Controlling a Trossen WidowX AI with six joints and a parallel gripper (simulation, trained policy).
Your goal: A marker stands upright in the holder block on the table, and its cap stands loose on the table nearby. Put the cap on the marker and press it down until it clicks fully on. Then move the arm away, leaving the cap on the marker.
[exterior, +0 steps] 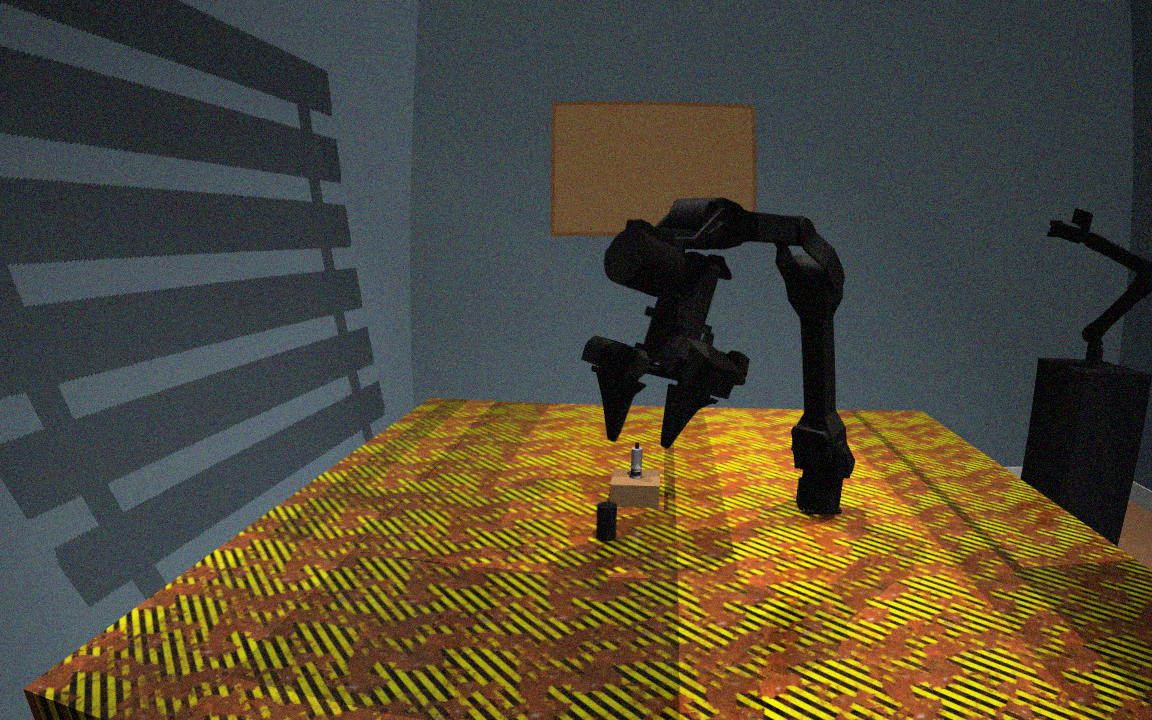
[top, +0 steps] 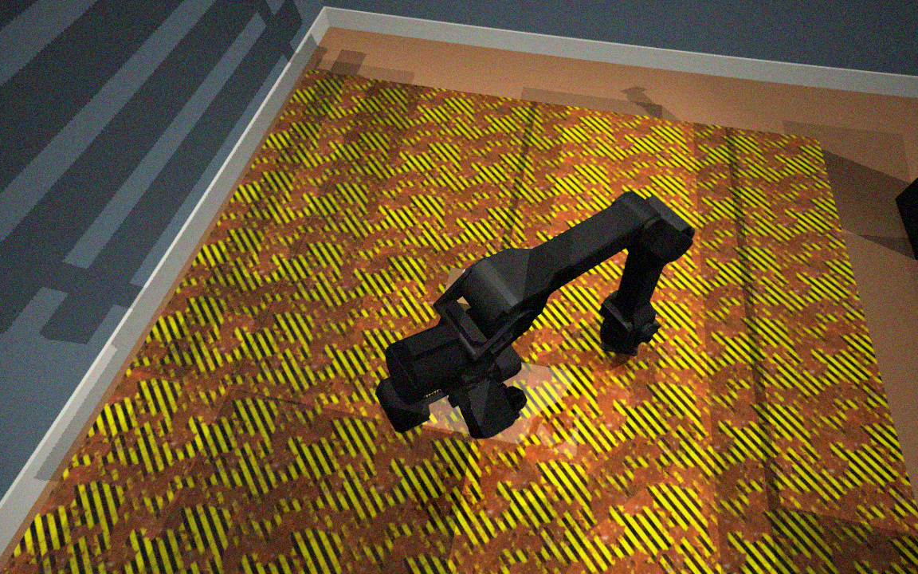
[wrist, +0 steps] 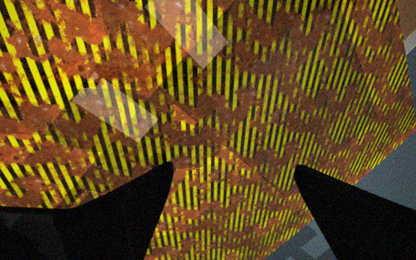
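My gripper tip is 15 cm above the dark marker cap, 14 cm to the left of it and 4 cm short of it. The rest, counted from my gripper tip: tan holder block: 29 cm to the right, 16 cm below, 1 cm ahead.
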